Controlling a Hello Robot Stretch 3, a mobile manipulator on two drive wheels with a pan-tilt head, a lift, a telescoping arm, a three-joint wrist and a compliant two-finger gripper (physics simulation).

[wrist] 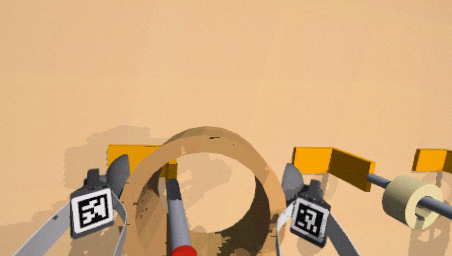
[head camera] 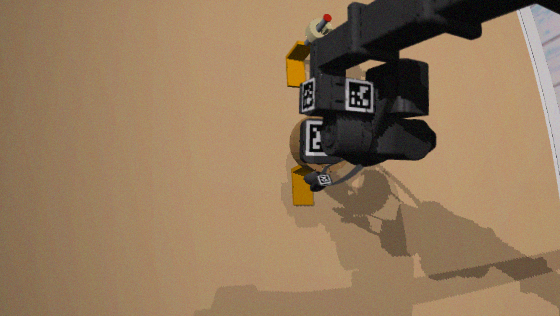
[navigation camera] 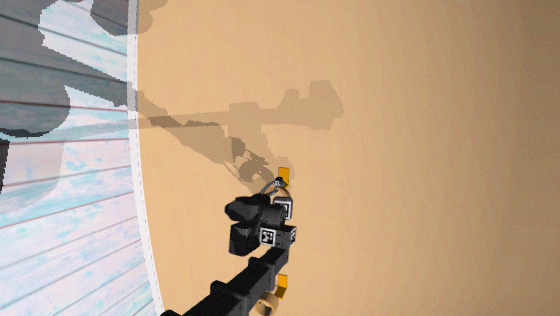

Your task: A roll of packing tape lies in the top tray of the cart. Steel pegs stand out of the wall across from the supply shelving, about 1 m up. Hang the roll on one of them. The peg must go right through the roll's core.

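Frame: origin at the robot's base, x ahead, y left, z up, level; millimetres.
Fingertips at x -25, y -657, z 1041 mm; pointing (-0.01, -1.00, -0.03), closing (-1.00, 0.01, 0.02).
Note:
Offsets run from my fingertips to a thing's top centre.
A tan packing tape roll (wrist: 200,143) (head camera: 295,142) is held close to the wall with its core facing the wall. My gripper (wrist: 208,177) is shut on the roll, with one finger on each side of it. A grey peg (wrist: 177,215) with a red tip runs through the roll's core, left of the core's middle in the wrist view. Its orange bracket (wrist: 132,152) (head camera: 302,190) (navigation camera: 283,175) sits on the wall behind the roll. In the head and navigation views the wrist hides the peg and much of the roll.
A neighbouring orange bracket (wrist: 312,160) (head camera: 296,70) carries a peg with a cream ring @(dx -221, dy -51, dz -7 mm) (wrist: 400,195) (head camera: 312,32). Another bracket (wrist: 430,159) (navigation camera: 282,286) is farther along, with a tan roll @(dx -464, dy -109, dz -11 mm) (navigation camera: 267,301) beside it. The arm (navigation camera: 245,285) covers part of the wall.

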